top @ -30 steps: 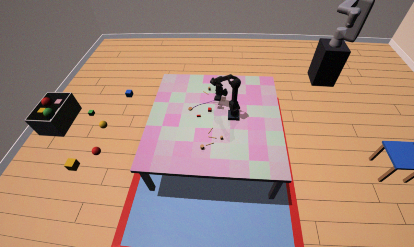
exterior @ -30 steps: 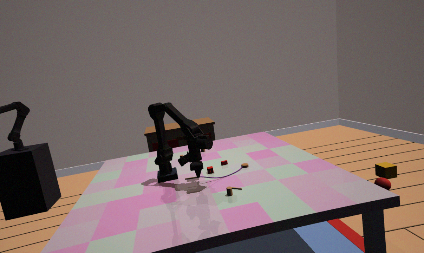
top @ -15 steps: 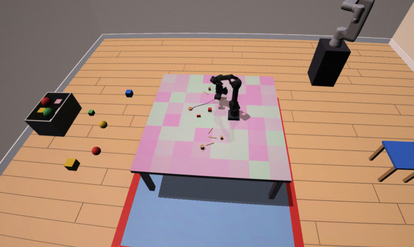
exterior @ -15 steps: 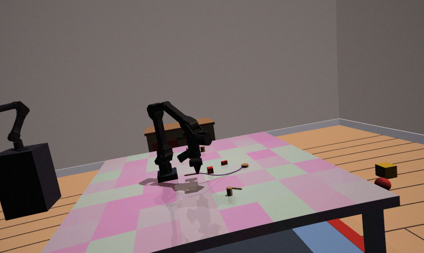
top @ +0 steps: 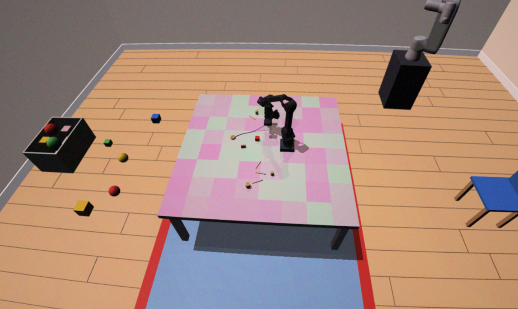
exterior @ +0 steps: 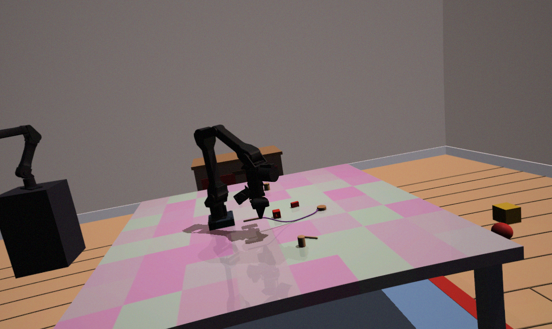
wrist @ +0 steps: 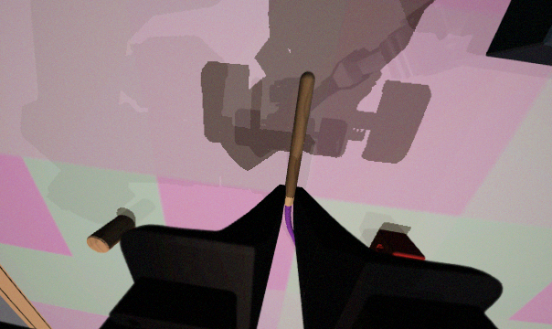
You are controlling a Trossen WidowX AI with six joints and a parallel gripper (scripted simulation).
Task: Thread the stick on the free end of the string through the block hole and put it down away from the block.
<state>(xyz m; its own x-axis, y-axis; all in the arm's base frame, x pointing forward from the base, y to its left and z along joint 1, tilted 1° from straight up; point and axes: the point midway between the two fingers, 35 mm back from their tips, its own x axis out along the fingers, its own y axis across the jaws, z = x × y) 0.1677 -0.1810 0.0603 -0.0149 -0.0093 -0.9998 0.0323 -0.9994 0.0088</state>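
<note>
The wooden peg lies 12 cm ahead of my gripper tip, 19 cm to the right of it and 4 cm below it. The rest, counted from my gripper tip: round wooden button: 28 cm ahead, 12 cm to the left, 5 cm below.
</note>
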